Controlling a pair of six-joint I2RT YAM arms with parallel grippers.
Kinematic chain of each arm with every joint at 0, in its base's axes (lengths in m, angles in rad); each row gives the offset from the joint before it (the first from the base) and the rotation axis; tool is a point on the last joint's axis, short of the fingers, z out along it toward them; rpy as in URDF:
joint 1: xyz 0 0 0.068 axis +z
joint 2: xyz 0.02 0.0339 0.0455 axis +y
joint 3: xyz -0.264 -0.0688 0 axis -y
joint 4: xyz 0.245 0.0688 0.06 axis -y
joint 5: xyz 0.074 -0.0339 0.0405 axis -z
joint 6: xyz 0.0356 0 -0.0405 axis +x
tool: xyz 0 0 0 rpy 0 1.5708 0
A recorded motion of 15 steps. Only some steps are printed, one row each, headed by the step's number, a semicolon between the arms.
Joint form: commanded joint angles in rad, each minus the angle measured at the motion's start. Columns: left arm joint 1, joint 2, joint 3, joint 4, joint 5, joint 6; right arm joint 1, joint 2, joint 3, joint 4, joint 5, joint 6.
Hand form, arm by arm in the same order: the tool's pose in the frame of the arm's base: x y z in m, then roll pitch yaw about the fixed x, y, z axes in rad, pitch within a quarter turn. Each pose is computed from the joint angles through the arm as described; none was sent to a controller.
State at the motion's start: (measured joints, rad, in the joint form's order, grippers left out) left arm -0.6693 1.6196 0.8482 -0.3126 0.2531 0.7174; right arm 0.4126 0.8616 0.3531 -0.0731 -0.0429 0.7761
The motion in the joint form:
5: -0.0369 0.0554 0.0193 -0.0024 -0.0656 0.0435; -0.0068 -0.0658 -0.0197 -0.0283 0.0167 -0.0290
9: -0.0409 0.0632 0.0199 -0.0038 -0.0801 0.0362; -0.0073 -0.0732 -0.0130 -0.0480 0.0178 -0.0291
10: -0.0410 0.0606 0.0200 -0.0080 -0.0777 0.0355; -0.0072 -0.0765 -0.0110 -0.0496 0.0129 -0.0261
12: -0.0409 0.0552 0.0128 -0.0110 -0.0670 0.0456; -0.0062 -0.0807 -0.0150 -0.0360 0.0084 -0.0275
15: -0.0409 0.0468 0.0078 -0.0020 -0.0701 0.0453; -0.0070 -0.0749 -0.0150 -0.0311 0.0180 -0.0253
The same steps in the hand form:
5: 0.2296 -0.2045 0.1423 2.9440 0.4442 1.5869; 0.1594 0.0695 0.1879 2.3112 0.6568 2.5165
9: 0.2293 -0.2052 0.1401 2.9448 0.4301 1.5959; 0.1586 0.0690 0.1895 2.3177 0.6545 2.5191
10: 0.2289 -0.2050 0.1407 2.9480 0.4309 1.5967; 0.1584 0.0692 0.1906 2.3104 0.6520 2.5173
12: 0.2270 -0.2039 0.1403 2.9545 0.4330 1.5860; 0.1583 0.0695 0.1911 2.2947 0.6580 2.5133
15: 0.2267 -0.2035 0.1418 2.9423 0.4391 1.5825; 0.1592 0.0693 0.1907 2.2977 0.6603 2.5050

